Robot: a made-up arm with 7 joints. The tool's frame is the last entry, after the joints. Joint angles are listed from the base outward. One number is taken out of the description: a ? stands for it. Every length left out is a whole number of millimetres.
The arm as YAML. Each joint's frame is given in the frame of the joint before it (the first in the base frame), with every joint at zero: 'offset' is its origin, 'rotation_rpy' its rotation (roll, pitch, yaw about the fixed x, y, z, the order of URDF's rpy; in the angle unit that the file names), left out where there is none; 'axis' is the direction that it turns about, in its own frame. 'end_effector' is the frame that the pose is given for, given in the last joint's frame.
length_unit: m
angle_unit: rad
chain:
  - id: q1
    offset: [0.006, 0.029, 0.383]
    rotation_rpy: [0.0, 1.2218, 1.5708]
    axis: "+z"
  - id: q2
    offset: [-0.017, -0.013, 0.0]
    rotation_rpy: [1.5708, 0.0, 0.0]
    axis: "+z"
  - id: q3
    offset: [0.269, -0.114, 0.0]
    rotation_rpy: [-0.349, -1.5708, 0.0]
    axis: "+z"
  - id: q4
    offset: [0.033, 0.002, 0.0]
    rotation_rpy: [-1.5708, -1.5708, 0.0]
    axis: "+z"
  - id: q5
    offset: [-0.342, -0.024, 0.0]
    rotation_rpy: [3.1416, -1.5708, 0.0]
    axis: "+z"
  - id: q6
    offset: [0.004, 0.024, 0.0]
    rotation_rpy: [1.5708, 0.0, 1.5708]
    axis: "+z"
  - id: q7
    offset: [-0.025, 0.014, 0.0]
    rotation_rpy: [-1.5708, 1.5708, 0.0]
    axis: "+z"
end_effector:
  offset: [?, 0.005, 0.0]
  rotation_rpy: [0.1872, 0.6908, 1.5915]
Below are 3 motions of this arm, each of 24 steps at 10 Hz.
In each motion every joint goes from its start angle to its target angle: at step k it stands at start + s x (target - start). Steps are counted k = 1, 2, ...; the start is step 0. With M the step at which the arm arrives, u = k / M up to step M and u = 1 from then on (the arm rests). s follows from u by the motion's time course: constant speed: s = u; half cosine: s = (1 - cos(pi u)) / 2; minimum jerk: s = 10 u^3 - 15 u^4 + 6 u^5.
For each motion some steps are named. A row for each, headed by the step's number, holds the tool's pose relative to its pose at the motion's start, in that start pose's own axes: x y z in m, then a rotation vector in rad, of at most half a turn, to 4 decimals.
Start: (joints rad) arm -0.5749 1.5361 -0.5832 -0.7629 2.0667 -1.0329 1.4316
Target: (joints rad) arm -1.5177 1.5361 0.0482 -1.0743 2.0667 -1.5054 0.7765
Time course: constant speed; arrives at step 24
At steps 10, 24:
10: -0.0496 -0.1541 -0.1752 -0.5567 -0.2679 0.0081
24: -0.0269 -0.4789 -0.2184 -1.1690 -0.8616 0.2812

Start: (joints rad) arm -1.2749 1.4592 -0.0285 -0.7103 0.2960 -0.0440 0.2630
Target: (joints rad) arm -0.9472 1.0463 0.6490 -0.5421 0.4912 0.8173 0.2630
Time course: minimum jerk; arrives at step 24
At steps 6, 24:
6: -0.0185 -0.0071 -0.0103 -0.0207 0.1308 0.0613
24: -0.2717 -0.0520 -0.0709 -0.3104 1.3842 0.4965

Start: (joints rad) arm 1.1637 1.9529 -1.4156 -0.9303 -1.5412 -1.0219 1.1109
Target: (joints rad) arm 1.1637 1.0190 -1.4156 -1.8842 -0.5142 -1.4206 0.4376
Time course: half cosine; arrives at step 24
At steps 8, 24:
8: 0.1496 0.1010 0.0832 0.3324 -0.5497 -0.1906
24: 0.3922 0.0941 0.5104 1.1709 -2.3376 -0.8732

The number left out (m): -0.029
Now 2 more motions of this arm.
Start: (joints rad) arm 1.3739 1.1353 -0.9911 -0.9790 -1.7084 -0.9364 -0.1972
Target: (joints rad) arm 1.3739 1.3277 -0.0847 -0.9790 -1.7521 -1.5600 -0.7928
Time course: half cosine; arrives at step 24
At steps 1, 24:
1: -0.0011 -0.0005 0.0008 0.0008 0.0007 -0.0004
24: -0.1836 -0.0980 0.2852 0.2580 0.2498 -0.1938

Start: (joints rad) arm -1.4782 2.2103 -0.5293 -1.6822 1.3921 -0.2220 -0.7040
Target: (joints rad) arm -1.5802 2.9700 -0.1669 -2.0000 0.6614 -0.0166 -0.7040
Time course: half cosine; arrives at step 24
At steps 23, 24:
23: 0.1908 0.1545 0.2164 0.9522 -0.2613 -1.1378
24: 0.1915 0.1544 0.2174 0.9565 -0.2620 -1.1430

